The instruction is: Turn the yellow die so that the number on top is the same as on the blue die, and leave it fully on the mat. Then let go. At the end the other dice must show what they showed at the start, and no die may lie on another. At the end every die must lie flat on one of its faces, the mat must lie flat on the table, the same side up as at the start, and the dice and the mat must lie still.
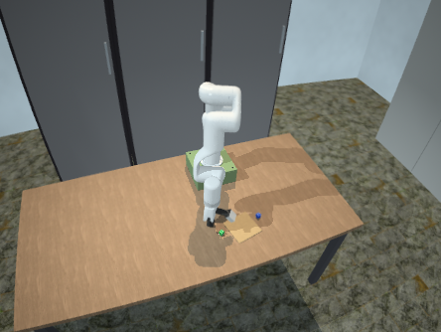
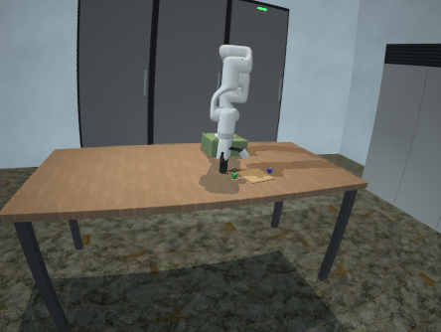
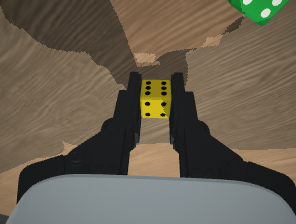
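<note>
Now: the tan mat 140 mm to the left of my hand, 80 mm ahead of it and 20 mm below it. From my hand the other things lie so: blue die 240 mm to the left, 60 mm ahead, 10 mm below; yellow die 10 mm below; green die 70 mm ahead, 20 mm to the left, 10 mm below.
</note>
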